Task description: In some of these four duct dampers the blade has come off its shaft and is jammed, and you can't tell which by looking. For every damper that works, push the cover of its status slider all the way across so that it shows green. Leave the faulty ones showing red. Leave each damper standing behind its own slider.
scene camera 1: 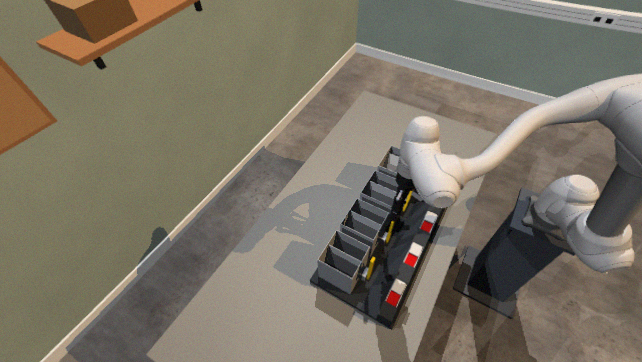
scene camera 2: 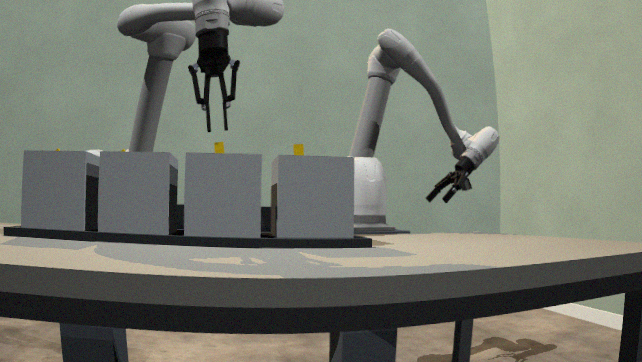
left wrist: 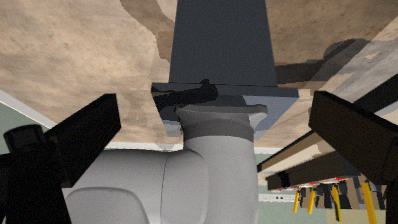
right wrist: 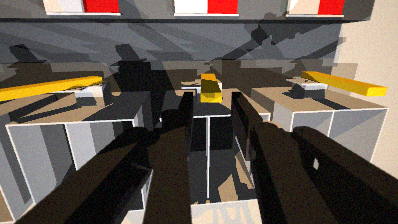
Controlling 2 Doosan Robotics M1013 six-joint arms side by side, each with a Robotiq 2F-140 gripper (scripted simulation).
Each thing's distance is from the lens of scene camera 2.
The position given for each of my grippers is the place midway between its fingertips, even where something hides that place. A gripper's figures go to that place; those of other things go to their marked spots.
my left gripper (scene camera 2: 435, 200): 187 cm
my right gripper (scene camera 2: 217, 130): 109 cm
damper (scene camera 2: 59, 188): 96 cm
damper (scene camera 2: 222, 197): 88 cm
damper (scene camera 2: 137, 192): 90 cm
